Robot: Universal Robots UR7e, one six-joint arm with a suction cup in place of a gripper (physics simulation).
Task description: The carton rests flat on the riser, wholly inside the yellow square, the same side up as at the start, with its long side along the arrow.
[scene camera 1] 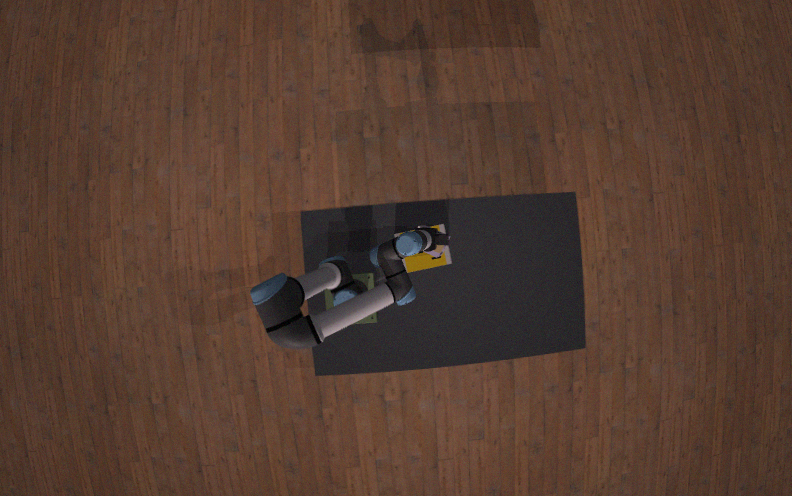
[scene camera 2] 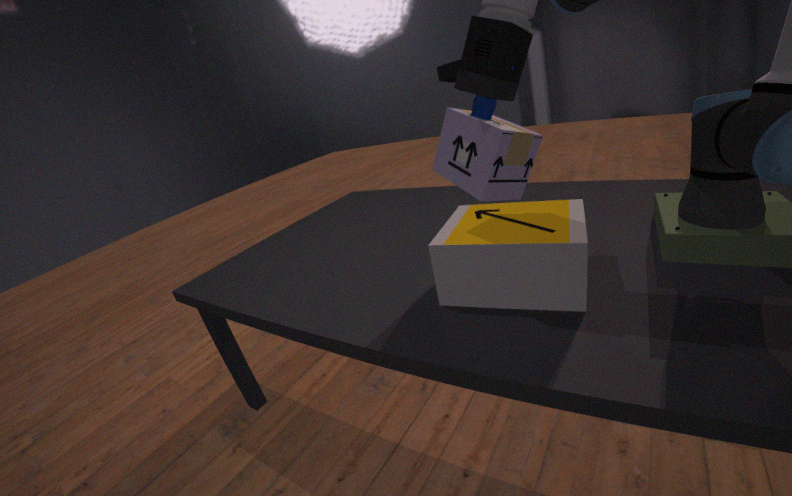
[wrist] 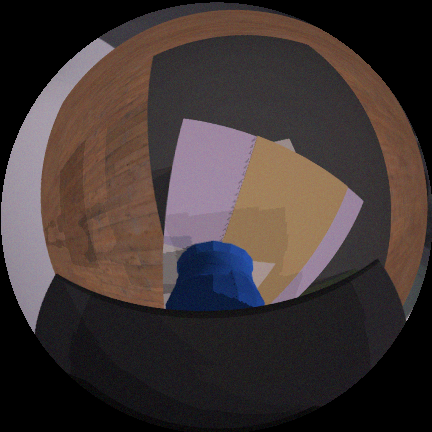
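Observation:
The pale lilac carton [scene camera 2: 488, 153] [wrist: 210, 170] with tan tape and black up arrows hangs tilted above the riser, its printed arrows pointing up; a gap shows below it in scene camera 2. The white riser [scene camera 2: 511, 277] [scene camera 1: 448, 255] stands on the table, with the yellow square [scene camera 2: 520, 233] [scene camera 1: 425, 262] and its black arrow [scene camera 2: 517, 220] on top. The carton's shadow lies on the yellow square. My gripper, a blue suction cup [scene camera 2: 482, 109] [wrist: 215, 270], is on the carton's top face and holds it. In scene camera 1 the arm hides most of the carton.
The dark table [scene camera 1: 508, 280] [scene camera 2: 303, 262] [wrist: 240, 80] bears the riser. The arm's base stands on a green plate [scene camera 2: 678, 248] [scene camera 1: 367, 279], to the right of the riser in scene camera 2. The table's near edge runs in front of the riser there.

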